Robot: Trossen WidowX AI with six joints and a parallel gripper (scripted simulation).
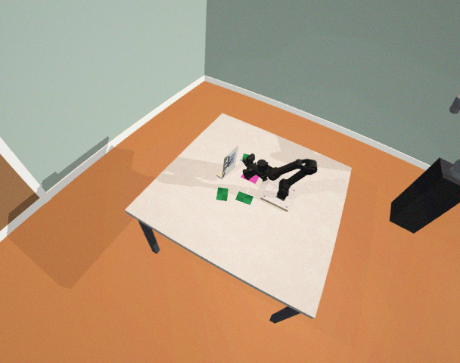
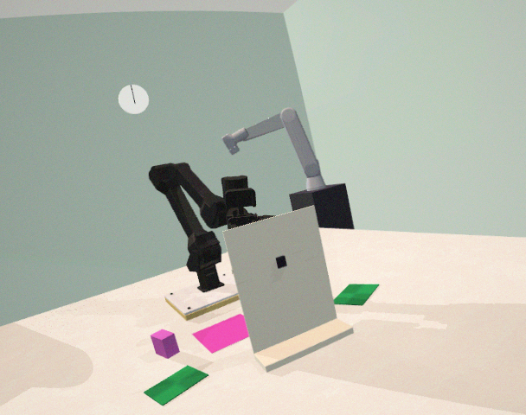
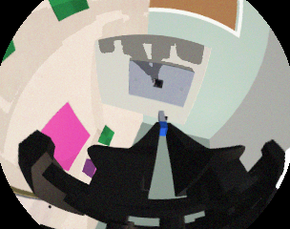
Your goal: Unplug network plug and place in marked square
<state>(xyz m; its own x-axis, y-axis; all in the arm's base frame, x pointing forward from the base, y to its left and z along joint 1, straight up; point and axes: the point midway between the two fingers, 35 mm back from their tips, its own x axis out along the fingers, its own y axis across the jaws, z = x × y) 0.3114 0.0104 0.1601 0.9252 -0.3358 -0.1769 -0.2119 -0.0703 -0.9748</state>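
The magenta square lies 170 mm below my gripper tip, 70 mm behind it and 60 mm to the right of it. Round my gripper tip: network plug 10 mm ahead; upright grey panel 90 mm ahead, 70 mm below, 20 mm to the left.
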